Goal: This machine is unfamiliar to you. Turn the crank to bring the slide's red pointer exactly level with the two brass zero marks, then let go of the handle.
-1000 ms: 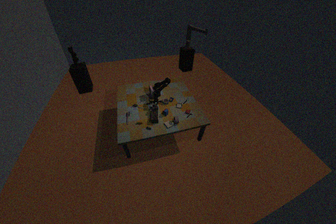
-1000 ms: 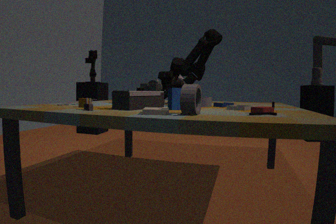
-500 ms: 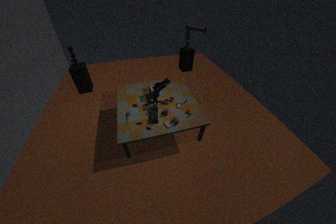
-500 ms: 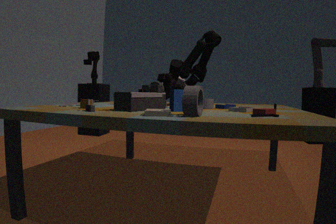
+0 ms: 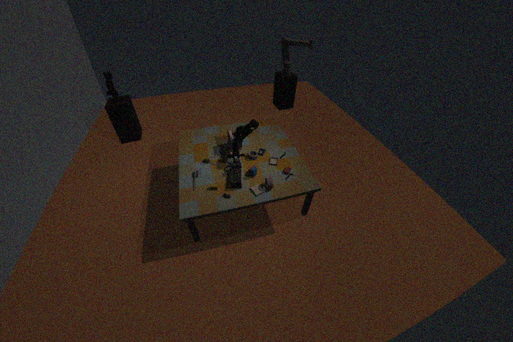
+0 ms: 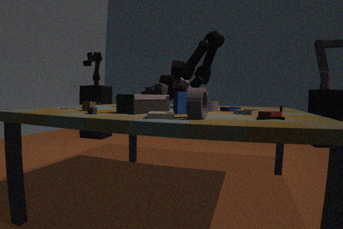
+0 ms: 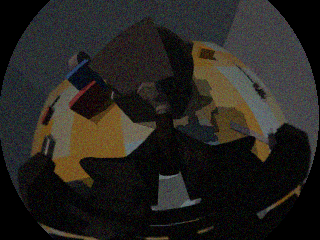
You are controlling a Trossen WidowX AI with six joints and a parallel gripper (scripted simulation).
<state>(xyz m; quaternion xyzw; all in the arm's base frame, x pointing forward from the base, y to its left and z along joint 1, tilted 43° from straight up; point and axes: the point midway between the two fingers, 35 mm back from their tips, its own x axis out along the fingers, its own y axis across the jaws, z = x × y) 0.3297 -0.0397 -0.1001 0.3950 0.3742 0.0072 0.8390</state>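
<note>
Right now the red pointer is 130 mm ahead of my gripper tip, 30 mm to the right of it and 50 mm above it. Also, from my gripper tip: blue block 170 mm ahead, 120 mm to the left, 10 mm above; yellow block 210 mm ahead, 280 mm to the right, 10 mm below; dark crank handle 20 mm behind, 10 mm to the left, 30 mm above.
</note>
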